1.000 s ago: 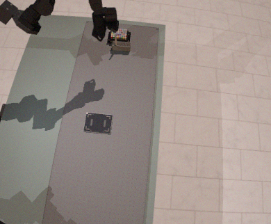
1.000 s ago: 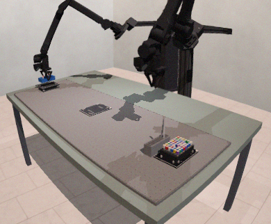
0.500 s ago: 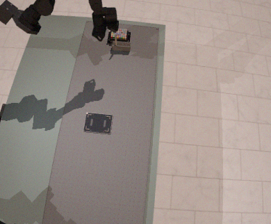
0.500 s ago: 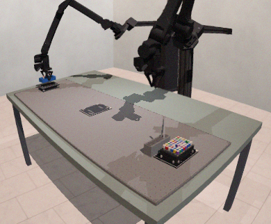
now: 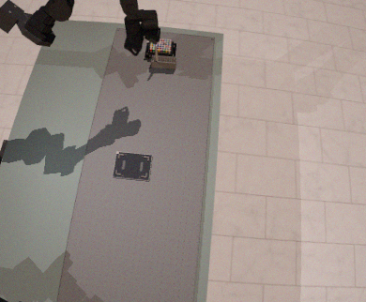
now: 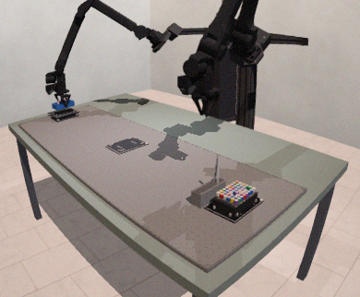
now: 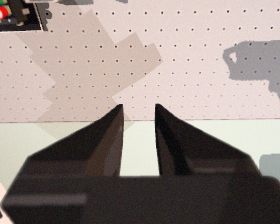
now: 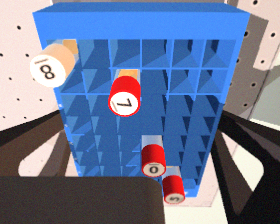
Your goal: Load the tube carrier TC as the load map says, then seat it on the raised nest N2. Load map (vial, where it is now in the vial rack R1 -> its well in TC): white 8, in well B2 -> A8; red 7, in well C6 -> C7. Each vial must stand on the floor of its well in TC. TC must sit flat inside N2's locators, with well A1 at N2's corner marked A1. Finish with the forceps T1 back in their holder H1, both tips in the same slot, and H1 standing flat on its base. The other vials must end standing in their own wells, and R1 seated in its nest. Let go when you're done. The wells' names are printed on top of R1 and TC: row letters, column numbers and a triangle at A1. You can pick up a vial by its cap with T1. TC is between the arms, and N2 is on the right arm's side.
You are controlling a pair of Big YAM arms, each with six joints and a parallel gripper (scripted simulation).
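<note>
Right now the tube carrier is right at my right hand. Also, from my right hand: holder (13 cm behind, 124 cm to the left, 7 cm below); then raised nest (6 cm below).
</note>
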